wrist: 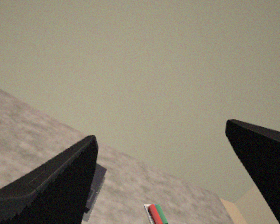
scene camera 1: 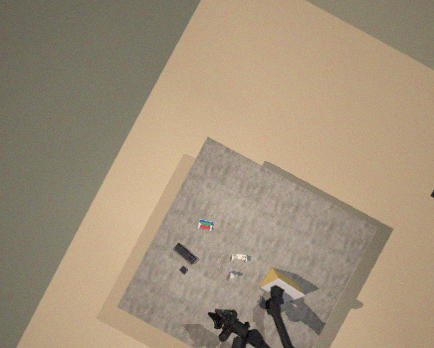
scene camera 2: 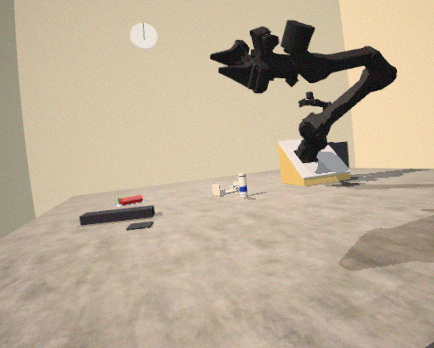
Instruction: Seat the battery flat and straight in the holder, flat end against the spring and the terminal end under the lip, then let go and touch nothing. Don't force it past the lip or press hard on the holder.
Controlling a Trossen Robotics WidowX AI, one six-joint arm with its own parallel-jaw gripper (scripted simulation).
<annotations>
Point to a dark long bar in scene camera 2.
106,216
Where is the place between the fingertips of the gripper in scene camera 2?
At 214,63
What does the gripper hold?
Nothing.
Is the gripper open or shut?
Open.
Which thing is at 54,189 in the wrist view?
The gripper.
</annotations>
